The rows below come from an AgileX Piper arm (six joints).
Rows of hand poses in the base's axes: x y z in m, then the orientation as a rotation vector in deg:
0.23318 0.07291 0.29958 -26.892 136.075 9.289
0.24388 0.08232 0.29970 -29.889 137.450 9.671
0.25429 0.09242 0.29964 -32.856 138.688 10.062
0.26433 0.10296 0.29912 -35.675 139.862 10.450
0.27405 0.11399 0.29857 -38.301 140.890 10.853
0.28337 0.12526 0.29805 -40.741 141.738 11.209
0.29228 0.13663 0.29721 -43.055 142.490 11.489
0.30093 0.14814 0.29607 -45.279 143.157 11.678
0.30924 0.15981 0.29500 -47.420 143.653 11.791
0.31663 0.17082 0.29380 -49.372 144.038 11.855
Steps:
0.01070 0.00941 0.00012 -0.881 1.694 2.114
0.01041 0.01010 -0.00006 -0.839 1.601 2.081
0.01004 0.01054 -0.00052 -0.788 1.558 1.956
0.00972 0.01103 -0.00055 -0.693 1.430 1.817
0.00932 0.01127 -0.00052 -0.633 1.250 1.679
0.00891 0.01137 -0.00084 -0.628 1.146 1.571
0.00865 0.01151 -0.00114 -0.645 1.050 1.488
0.00831 0.01167 -0.00107 -0.627 0.878 1.429
0.00739 0.01101 -0.00120 -0.580 0.745 1.296

